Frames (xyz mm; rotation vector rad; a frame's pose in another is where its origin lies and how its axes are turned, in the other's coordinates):
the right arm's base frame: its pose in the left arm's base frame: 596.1 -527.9 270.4 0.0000 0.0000 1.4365
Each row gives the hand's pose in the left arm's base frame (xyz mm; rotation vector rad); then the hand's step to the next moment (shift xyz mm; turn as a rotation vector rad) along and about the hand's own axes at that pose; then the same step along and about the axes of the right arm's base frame.
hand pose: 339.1 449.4 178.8 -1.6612 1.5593 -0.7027
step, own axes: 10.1 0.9 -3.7 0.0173 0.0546 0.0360
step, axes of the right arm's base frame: -10.7 0.9 0.4 -0.0113 -0.0005 -0.0667
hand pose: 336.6 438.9 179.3 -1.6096 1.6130 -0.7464
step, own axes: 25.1 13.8 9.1 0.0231 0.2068 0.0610
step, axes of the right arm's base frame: -23.1 -3.8 -18.8 -0.0162 0.0660 -0.2059
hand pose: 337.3 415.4 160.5 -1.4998 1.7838 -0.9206
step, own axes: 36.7 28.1 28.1 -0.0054 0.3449 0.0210
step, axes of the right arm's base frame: -35.8 -6.6 -40.0 0.0174 0.1758 -0.2970
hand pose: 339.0 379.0 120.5 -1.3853 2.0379 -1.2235
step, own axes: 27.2 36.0 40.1 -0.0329 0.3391 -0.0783
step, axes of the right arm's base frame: -37.2 -2.0 -47.5 0.0769 0.2400 -0.2423
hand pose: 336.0 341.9 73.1 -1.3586 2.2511 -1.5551
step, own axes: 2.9 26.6 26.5 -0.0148 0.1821 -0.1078
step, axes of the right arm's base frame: -18.9 1.8 -32.5 0.0808 0.1702 -0.0975
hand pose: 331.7 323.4 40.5 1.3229 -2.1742 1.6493
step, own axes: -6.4 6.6 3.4 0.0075 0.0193 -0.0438
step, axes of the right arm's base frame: 1.1 -0.6 -9.7 0.0275 0.0391 0.0078
